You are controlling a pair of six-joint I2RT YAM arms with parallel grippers.
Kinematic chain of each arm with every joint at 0, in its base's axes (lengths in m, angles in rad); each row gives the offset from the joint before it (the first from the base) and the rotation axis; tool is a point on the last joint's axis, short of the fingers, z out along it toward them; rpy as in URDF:
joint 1: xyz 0 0 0.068 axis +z
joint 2: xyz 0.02 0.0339 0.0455 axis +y
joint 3: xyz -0.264 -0.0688 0 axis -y
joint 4: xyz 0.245 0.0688 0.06 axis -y
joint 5: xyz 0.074 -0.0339 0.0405 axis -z
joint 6: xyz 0.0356 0 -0.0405 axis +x
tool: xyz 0 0 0 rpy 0 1.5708 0
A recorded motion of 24 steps. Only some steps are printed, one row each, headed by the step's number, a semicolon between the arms.
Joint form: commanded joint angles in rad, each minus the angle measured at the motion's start. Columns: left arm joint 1, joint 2, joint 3, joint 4, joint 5, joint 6; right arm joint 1, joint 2, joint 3, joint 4, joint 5, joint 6.
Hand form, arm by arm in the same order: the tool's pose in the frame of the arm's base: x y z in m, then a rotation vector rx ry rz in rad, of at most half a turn. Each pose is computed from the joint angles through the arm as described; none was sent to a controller.
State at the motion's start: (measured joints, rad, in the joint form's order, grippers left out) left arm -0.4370 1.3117 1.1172 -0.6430 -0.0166 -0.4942; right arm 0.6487 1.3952 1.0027 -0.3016 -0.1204 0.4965
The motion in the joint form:
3: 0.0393 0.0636 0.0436 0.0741 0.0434 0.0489; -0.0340 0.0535 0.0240 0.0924 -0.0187 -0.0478
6: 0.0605 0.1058 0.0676 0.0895 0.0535 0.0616; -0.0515 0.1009 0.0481 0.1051 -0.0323 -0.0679
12: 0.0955 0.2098 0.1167 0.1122 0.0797 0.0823; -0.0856 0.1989 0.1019 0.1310 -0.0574 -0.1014
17: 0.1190 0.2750 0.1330 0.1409 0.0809 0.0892; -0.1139 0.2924 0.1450 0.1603 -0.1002 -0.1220
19: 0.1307 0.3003 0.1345 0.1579 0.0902 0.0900; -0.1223 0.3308 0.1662 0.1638 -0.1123 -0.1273
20: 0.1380 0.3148 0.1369 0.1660 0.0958 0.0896; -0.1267 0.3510 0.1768 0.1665 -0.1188 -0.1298
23: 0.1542 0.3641 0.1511 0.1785 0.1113 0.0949; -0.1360 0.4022 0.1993 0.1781 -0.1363 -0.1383
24: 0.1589 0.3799 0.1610 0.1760 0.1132 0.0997; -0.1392 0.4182 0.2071 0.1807 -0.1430 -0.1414
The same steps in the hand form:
3: 0.2749 -0.1165 0.3016 -0.0437 2.3974 -0.4368; 0.2620 0.1910 0.2654 -0.2712 2.2808 0.7287
6: 0.2872 -0.1150 0.2987 -0.0490 2.3988 -0.4314; 0.2737 0.1927 0.2600 -0.2818 2.2871 0.7197
12: 0.3138 -0.1139 0.2853 -0.0553 2.4302 -0.4245; 0.2983 0.1957 0.2483 -0.2949 2.2983 0.7057
17: 0.3303 -0.1111 0.2718 -0.0763 2.4470 -0.4056; 0.3197 0.1985 0.2327 -0.3098 2.3173 0.7210
19: 0.3367 -0.1092 0.2651 -0.0859 2.4539 -0.4088; 0.3278 0.2000 0.2262 -0.3125 2.3305 0.7234
20: 0.3404 -0.1079 0.2616 -0.0931 2.4579 -0.4111; 0.3320 0.2007 0.2224 -0.3136 2.3373 0.7252
23: 0.3513 -0.1056 0.2502 -0.1017 2.4805 -0.4133; 0.3419 0.2028 0.2116 -0.3214 2.3533 0.7312
24: 0.3548 -0.1049 0.2477 -0.1016 2.4882 -0.4091; 0.3450 0.2034 0.2083 -0.3246 2.3584 0.7342

